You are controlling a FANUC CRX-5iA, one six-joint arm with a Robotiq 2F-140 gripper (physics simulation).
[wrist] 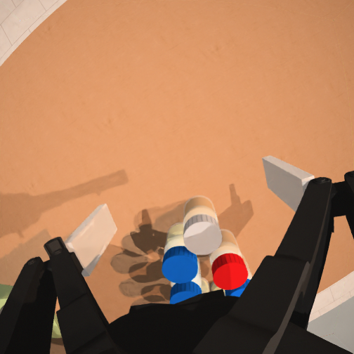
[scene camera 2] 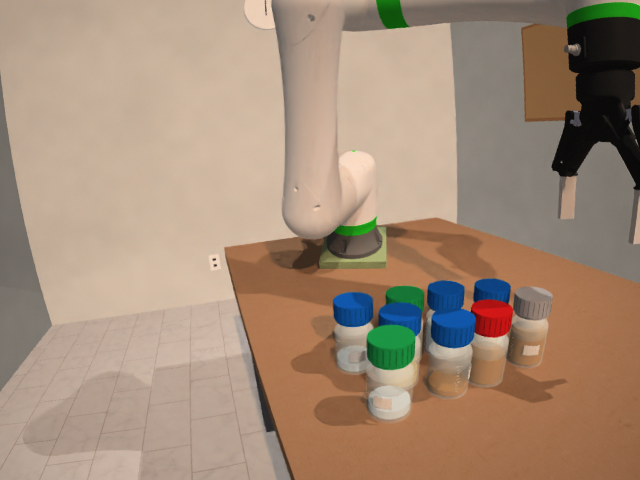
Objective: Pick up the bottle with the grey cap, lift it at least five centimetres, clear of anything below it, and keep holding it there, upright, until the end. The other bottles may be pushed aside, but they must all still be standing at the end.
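Frame: origin at the arm's base, x ahead, y left, z up, level; metres.
Seen in the pictures: gripper, fingertip midpoint: (scene camera 2: 597, 228); arm's base, origin of the base link: (scene camera 2: 354, 243).
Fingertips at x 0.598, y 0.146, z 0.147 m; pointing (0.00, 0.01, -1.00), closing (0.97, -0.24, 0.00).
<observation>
Offsets run from my fingertips to a thing's middle. "*": to the spot under its first point. Level surfaces: height alone.
The bottle with the grey cap @[0.028 m back, 0.094 m right, 0.140 m down] (scene camera 2: 528, 328) (wrist: 202, 231) stands upright on the table at the right end of the bottle group in the scene view. It holds brown contents and has a pale label. My gripper (scene camera 2: 600, 219) (wrist: 185, 195) is open wide and empty. It hangs high above the table, up and to the right of the grey-capped bottle in the scene view. In the wrist view this bottle shows far below, between the two pale fingertips and a little toward the palm side. The red-capped bottle @[0.025 m back, 0.176 m right, 0.140 m down] (scene camera 2: 488, 343) (wrist: 229, 270) stands close beside it.
Several blue-capped bottles, among them one at the front @[* 0.008 m back, 0.250 m right, 0.128 m down] (scene camera 2: 450, 356) and one beside the grey cap in the wrist view (wrist: 180, 262), and two green-capped bottles, one in front (scene camera 2: 390, 372), one behind (scene camera 2: 404, 299), stand upright on the table @[0.193 m down] (scene camera 2: 516, 439). The robot's base is behind them.
</observation>
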